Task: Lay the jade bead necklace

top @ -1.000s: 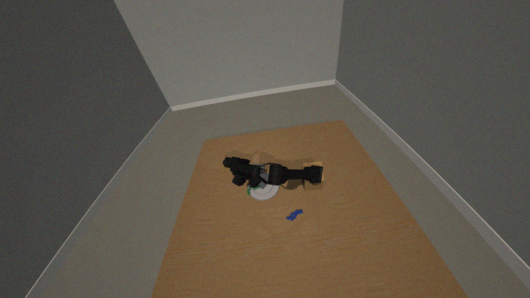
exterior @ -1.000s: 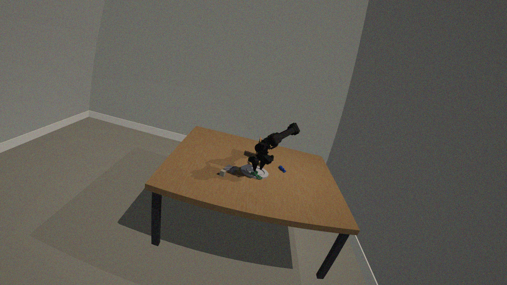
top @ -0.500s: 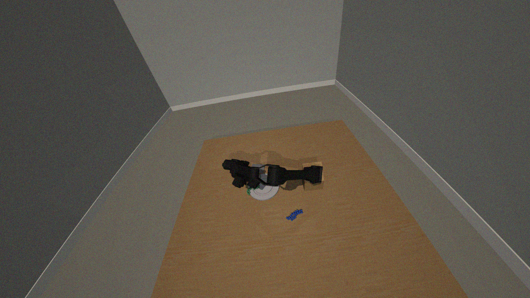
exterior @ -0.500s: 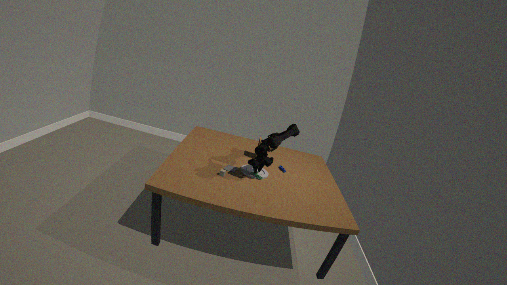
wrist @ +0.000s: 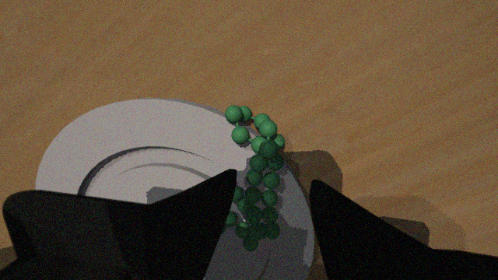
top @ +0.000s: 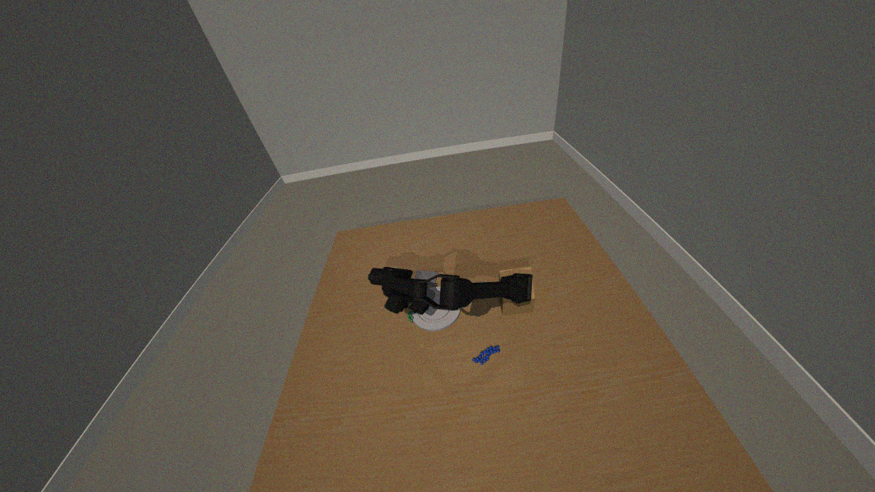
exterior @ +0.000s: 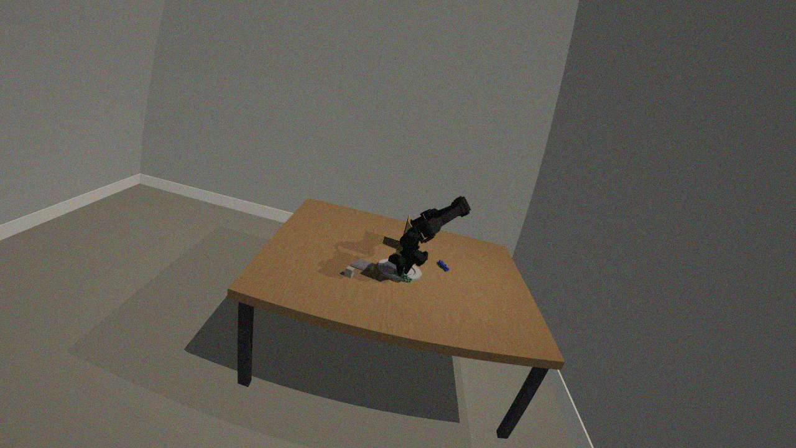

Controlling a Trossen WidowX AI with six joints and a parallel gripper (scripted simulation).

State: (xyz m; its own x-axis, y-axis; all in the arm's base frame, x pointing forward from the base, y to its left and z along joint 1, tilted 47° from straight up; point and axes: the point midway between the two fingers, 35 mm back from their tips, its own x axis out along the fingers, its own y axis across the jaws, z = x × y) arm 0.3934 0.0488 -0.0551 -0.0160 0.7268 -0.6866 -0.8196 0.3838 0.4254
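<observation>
My gripper tip is 9 cm past the round bead board, 1 cm to the left of it and 1 cm above it. The rest, counted from my gripper tip: pale block 9 cm ahead, 22 cm to the right, 1 cm below; flat grey plate 5 cm behind, 18 cm to the right, 2 cm below.
</observation>
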